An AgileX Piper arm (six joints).
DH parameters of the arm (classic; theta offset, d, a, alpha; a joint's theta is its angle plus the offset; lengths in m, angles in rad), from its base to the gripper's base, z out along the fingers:
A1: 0 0.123 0 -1.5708
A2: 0.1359 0 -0.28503 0
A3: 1.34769 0 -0.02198 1.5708
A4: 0 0.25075 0 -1.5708
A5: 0 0 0 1.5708
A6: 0 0.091 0 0
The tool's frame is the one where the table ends.
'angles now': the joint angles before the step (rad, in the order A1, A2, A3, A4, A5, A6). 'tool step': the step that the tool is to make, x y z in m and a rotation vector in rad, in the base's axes. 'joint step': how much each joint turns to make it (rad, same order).
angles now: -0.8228, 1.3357, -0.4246, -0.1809, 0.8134, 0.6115
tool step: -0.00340, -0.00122, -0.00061, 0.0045, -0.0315, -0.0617
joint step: -0.0383, -0.0080, 0.0081, 0.0358, -0.0180, -0.0009
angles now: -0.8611, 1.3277, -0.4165, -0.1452, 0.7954, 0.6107
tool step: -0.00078, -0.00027, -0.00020, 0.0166, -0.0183, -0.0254
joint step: -0.0199, 0.0000, 0.0000, 0.0349, -0.0009, -0.0202
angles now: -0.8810, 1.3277, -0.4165, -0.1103, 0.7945, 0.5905
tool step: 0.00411, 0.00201, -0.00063, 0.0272, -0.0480, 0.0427
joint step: -0.0021, 0.0012, 0.0008, 0.0732, -0.0167, -0.0980
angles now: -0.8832, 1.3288, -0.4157, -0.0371, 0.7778, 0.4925
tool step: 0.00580, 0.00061, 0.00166, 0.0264, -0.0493, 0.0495
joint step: 0.0000, 0.0027, -0.0113, 0.0763, -0.0022, -0.1054
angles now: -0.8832, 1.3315, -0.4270, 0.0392, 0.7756, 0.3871
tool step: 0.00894, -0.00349, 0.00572, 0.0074, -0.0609, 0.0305
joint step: 0.0000, 0.0029, -0.0314, 0.0738, 0.0000, -0.0837
